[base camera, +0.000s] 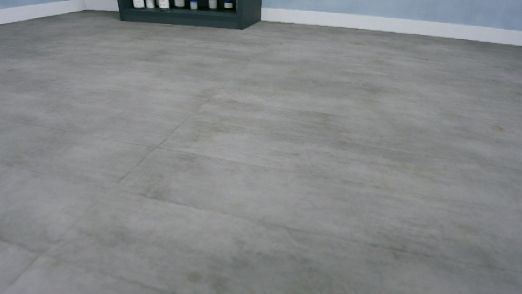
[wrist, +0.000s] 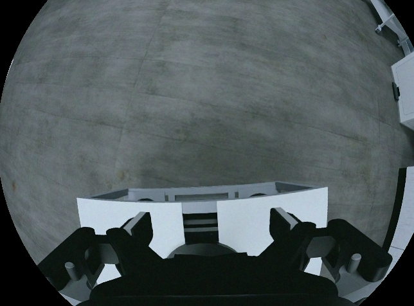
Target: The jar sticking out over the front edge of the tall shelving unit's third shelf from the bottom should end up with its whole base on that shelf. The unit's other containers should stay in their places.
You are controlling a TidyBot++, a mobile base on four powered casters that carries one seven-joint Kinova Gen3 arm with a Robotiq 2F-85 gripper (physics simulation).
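Frame: origin at the arm's base, x back, y down, z right, level; millimetres.
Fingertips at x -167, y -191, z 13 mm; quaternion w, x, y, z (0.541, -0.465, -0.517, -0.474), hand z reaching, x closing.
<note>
A point is followed by its place in that frame.
The bottom part of a dark green shelving unit (base camera: 190,18) @(x -2214, y 350, z -479 mm) shows at the top left of the base camera view, far off across the floor. On its lowest visible shelf stand several white containers (base camera: 163,3) @(x -2299, y 270, z -675 mm) and some with blue or dark parts. Its upper shelves are cut off, so the third shelf and the jar sticking out do not show. My gripper (wrist: 210,224) is open and empty in the wrist view, above the white robot base, far from the unit.
A grey floor (base camera: 300,150) @(x -667, y 396, z 93 mm) (wrist: 225,100) lies between me and the unit. A white baseboard (base camera: 390,31) @(x -2360, y 396, z 917 mm) runs along the blue wall at the back right. In the wrist view a white cabinet (wrist: 406,92) with a dark handle stands at the right edge, and a white, black-edged piece (wrist: 404,215) below it.
</note>
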